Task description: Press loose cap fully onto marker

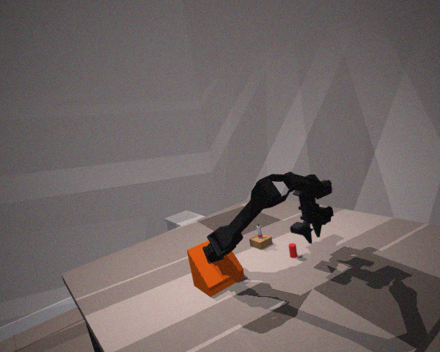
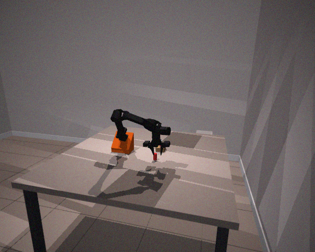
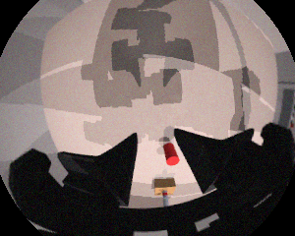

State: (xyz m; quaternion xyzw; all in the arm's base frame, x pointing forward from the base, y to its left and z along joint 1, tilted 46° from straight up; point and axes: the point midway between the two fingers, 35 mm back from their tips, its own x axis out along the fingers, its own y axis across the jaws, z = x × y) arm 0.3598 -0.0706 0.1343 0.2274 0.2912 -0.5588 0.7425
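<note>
My gripper tip is now 50 mm past the red marker cap, 80 mm to the right of it and 50 mm above it. Round my gripper tip: holder block: 80 mm behind, 260 mm to the left, 60 mm below.
</note>
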